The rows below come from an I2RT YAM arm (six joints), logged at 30 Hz.
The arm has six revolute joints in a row. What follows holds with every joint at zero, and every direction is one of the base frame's. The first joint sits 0.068 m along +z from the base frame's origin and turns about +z. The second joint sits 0.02 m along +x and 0.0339 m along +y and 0.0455 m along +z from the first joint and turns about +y. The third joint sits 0.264 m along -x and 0.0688 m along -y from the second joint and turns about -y. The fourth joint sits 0.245 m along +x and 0.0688 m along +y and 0.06 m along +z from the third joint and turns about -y. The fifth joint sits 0.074 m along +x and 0.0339 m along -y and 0.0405 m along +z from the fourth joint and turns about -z. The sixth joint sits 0.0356 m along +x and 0.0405 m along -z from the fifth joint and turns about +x. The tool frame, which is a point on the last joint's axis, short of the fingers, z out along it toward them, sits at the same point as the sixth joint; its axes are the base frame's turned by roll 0, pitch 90 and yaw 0 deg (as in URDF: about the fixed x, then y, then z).
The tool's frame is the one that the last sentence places.
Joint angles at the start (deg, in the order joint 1, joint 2, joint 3, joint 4, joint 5, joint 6):
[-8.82 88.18 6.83 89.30 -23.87 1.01]
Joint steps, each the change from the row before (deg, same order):
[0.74 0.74 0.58 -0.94 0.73 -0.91]
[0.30 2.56 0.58 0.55 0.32 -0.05]
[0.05 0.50 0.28 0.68 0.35 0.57]
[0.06 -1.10 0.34 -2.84 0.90 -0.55]
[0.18 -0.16 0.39 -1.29 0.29 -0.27]
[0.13 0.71 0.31 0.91 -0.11 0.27]
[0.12 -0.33 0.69 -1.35 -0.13 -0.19]
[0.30 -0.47 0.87 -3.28 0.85 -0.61]
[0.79 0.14 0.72 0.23 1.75 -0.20]
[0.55 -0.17 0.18 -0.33 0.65 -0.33]
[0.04 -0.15 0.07 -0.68 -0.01 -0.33]
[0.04 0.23 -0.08 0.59 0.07 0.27]
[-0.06 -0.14 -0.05 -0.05 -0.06 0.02]
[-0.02 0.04 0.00 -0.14 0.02 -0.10]
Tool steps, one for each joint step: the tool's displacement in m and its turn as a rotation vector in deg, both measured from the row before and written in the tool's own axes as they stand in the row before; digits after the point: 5 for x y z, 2 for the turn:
[0.00260 0.00105 0.00340 0.01 0.97 -0.38]
[0.00627 -0.00039 0.00335 0.02 1.30 0.54]
[-0.00033 -0.00056 0.00130 0.30 -0.43 0.40]
[0.00033 -0.00075 0.00106 0.85 1.29 -0.02]
[0.00059 -0.00009 0.00168 0.11 0.68 0.01]
[-0.00013 -0.00002 0.00163 -0.24 -0.48 0.09]
[-0.00091 -0.00047 0.00272 -0.25 0.30 -0.06]
[0.00149 -0.00059 0.00349 0.54 1.81 0.10]
[-0.00248 0.00093 0.00376 0.97 -0.76 -0.44]
[-0.00069 0.00156 0.00124 0.10 -0.03 -0.31]
[0.00046 0.00011 0.00024 -0.06 0.43 -0.18]
[0.00005 0.00018 -0.00015 0.04 -0.27 0.18]
[-0.00026 -0.00012 -0.00033 0.00 -0.04 0.00]
[0.00042 -0.00009 0.00000 0.04 0.17 -0.04]

